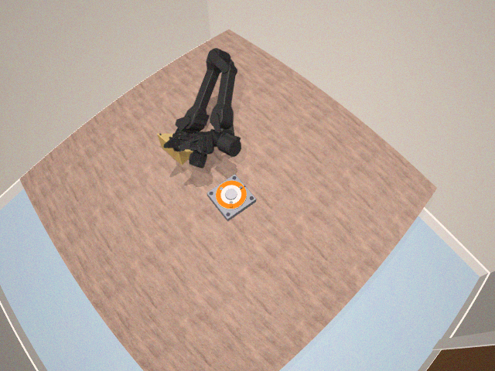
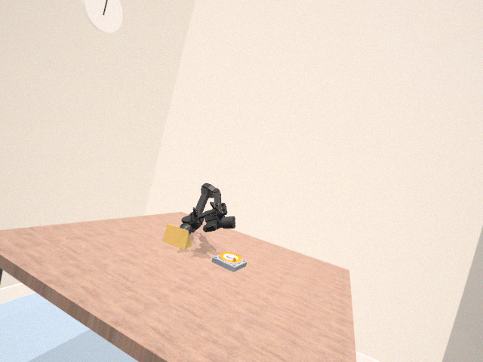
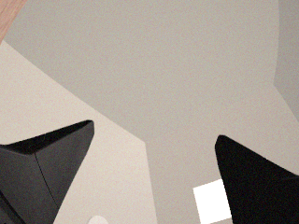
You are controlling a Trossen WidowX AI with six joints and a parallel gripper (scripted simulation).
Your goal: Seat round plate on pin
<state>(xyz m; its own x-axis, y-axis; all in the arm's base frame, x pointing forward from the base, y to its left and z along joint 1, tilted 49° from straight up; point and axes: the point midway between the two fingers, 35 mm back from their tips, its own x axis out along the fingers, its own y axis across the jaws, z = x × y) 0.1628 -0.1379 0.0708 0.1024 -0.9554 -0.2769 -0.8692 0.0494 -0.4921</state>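
The round plate is 180 mm ahead of my gripper tip, 90 mm to the left of it and 210 mm below it. From my gripper tip the other things lie so: square grey base (160 mm ahead, 110 mm to the left, 220 mm below).
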